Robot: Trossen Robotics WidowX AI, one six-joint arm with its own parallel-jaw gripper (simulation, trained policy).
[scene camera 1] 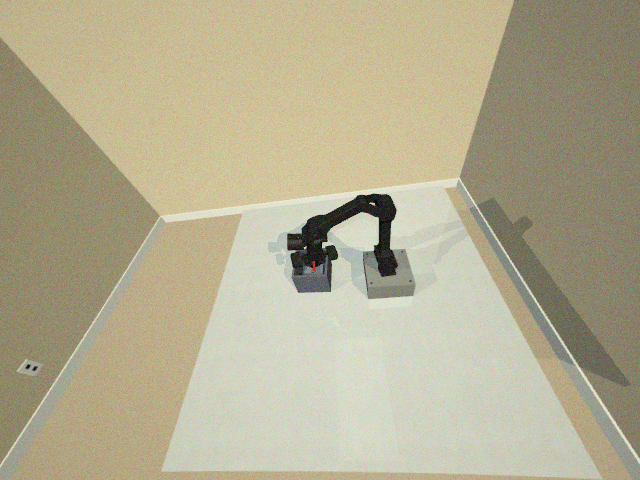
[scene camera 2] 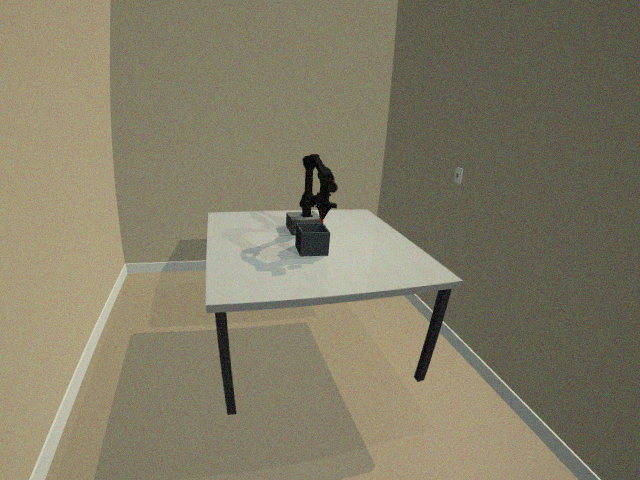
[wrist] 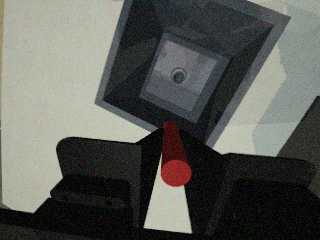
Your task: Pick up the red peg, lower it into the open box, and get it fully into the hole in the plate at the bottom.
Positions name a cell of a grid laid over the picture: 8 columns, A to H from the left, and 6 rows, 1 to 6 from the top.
Labels:
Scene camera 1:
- grey box: D4
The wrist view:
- my gripper: E4
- red peg: E5
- light grey plate: E2

